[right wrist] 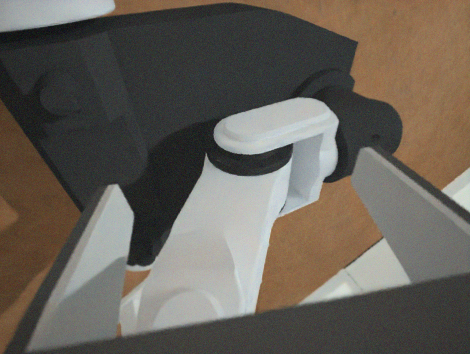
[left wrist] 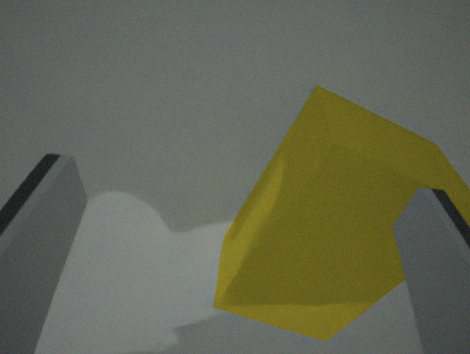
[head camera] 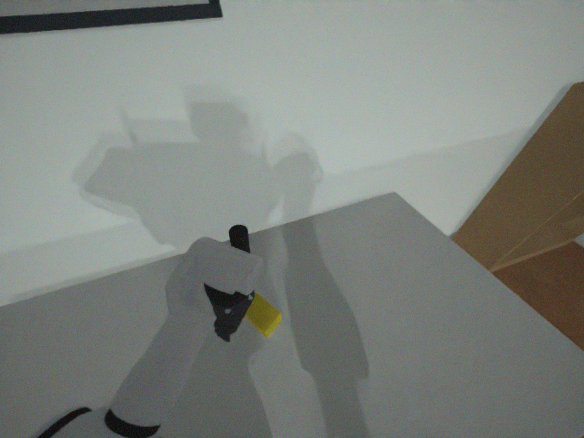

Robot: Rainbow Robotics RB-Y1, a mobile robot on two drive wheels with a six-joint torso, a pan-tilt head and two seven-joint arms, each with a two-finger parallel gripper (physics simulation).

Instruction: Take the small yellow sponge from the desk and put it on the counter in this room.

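Places are measured from the robot's base along level axes (x right, y ahead, z up), in millimetres.
Where they show: left gripper, between the fingertips: (left wrist: 246, 193) (head camera: 238, 317); right gripper, between the fingertips: (right wrist: 243, 182).
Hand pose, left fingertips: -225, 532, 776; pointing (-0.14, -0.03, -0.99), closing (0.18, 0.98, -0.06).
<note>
After its pixels a point has its place, as x, y, z.
The small yellow sponge (head camera: 265, 315) {-157, 553, 766} (left wrist: 320, 225) {-202, 556, 767} lies on the grey desk (head camera: 450, 325) {331, 628, 721} (left wrist: 150, 75) {-244, 490, 722}. My left gripper (head camera: 234, 320) {-225, 532, 776} (left wrist: 246, 193) {-225, 532, 776} is open and empty, just above the desk beside the sponge. In the left wrist view the sponge fills the right part of the space between the fingers, and the right-hand finger covers part of its edge. My right gripper (right wrist: 243, 182) {215, -102, 507} is open, with nothing between its fingers. It is away from the desk, over the robot's own body. I cannot make out a counter in these views.
A pale wall (head camera: 400, 75) {157, 1168, 1180} rises behind the desk, with a dark-edged frame (head camera: 110, 22) {-436, 818, 1340} at the upper left. A tan wooden panel (head camera: 530, 175) {941, 1443, 694} stands past the desk's right edge, above brown floor (head camera: 545, 285) {1387, 1281, 2}. The robot's dark base (right wrist: 225, 65) {152, -242, 170} and a white part (right wrist: 215, 225) {52, -116, 401} show below the right gripper.
</note>
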